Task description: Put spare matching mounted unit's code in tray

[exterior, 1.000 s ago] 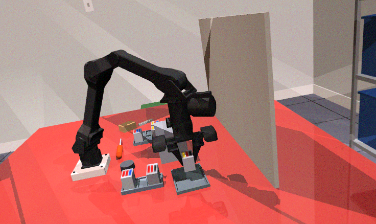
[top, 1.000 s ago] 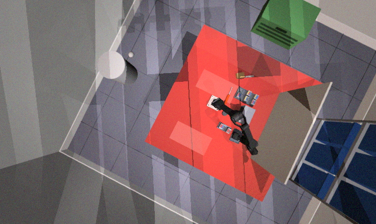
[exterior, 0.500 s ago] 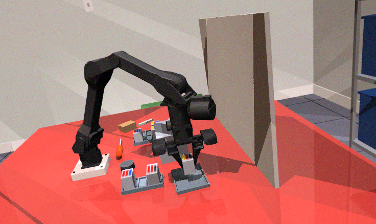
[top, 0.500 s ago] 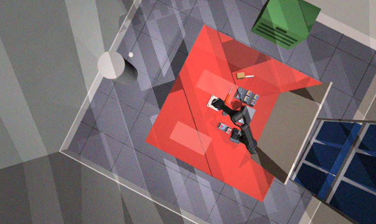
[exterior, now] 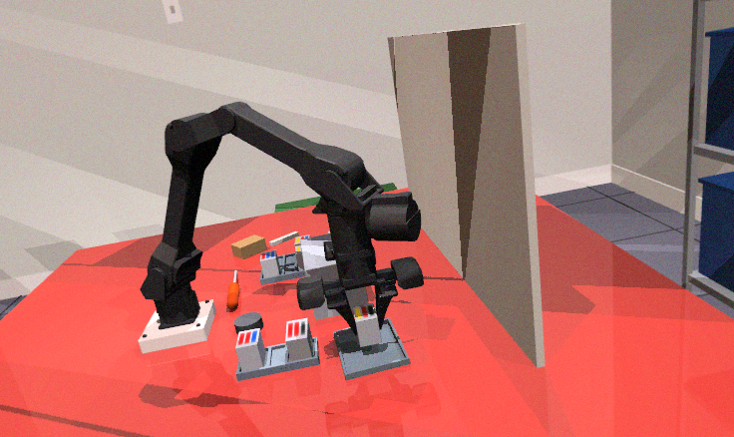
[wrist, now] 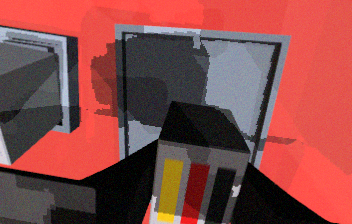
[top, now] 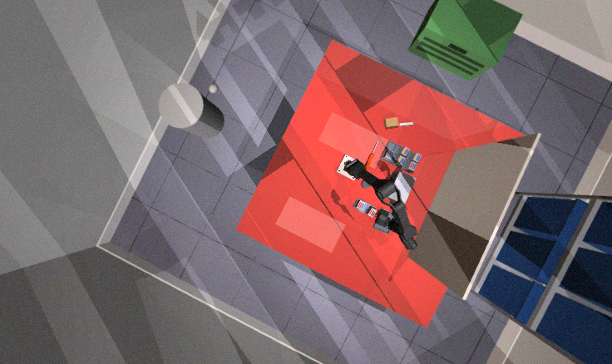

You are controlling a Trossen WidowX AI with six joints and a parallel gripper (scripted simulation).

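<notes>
The holder is 15 cm behind my gripper tip, 3 cm below it and 1 cm to the left of it. Round my gripper tip: tall beige panel: 22 cm to the left, 20 cm ahead, 19 cm above; mounted unit: 22 cm to the left, 5 cm behind, 2 cm above; tan block: 53 cm to the left, 25 cm behind, 2 cm below.
</notes>
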